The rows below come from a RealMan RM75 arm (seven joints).
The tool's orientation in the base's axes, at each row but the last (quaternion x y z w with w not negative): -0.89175 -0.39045 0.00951 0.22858; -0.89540 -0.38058 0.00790 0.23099; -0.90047 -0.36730 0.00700 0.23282; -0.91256 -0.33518 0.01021 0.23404; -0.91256 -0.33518 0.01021 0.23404; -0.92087 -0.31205 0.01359 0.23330; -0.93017 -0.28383 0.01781 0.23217
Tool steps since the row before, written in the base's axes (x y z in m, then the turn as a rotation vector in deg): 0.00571 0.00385 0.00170 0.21 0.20 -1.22; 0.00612 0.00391 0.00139 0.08 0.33 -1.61; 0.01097 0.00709 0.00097 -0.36 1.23 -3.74; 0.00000 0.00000 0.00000 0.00 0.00 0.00; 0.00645 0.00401 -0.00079 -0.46 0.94 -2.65; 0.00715 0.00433 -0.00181 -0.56 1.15 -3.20; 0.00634 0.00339 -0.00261 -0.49 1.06 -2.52
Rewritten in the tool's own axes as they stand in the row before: 0.00694 0.00097 -0.00110 0.09 0.53 1.13; 0.00725 0.00121 -0.00081 0.02 0.53 1.56; 0.01288 0.00240 0.00006 -0.04 0.59 3.91; 0.00000 0.00000 0.00000 0.00 0.00 0.00; 0.00736 0.00159 0.00126 -0.14 0.25 2.83; 0.00805 0.00184 0.00222 -0.17 0.28 3.43; 0.00688 0.00197 0.00271 -0.09 0.08 2.77
